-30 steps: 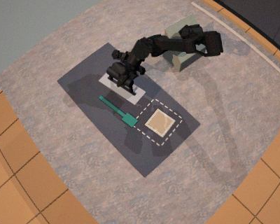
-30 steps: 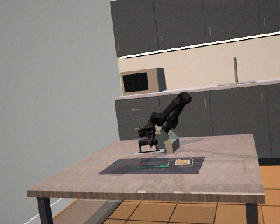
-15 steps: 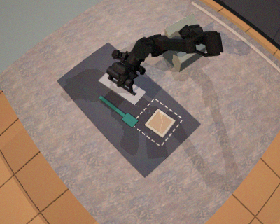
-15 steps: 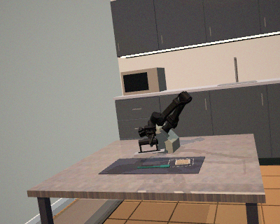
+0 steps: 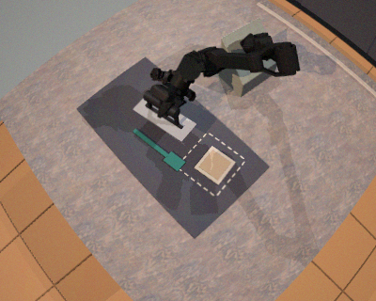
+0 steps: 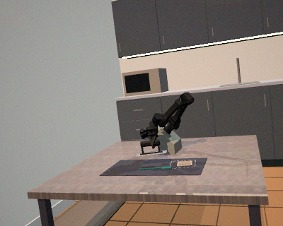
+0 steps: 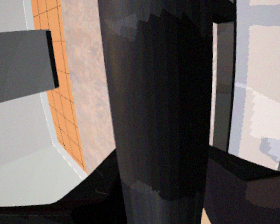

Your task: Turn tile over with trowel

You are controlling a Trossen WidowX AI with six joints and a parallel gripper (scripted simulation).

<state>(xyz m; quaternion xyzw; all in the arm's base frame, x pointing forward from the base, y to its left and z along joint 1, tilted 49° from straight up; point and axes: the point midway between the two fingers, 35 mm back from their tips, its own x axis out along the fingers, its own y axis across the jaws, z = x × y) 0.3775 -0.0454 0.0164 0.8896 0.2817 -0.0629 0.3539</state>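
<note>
The teal trowel is 13 cm below my gripper tip, 5 cm ahead of it and 4 cm to the left of it. The rest, counted from my gripper tip: dark mat: 15 cm below, 1 cm behind; cream tile: 19 cm to the left, 13 cm below, 4 cm behind.
</note>
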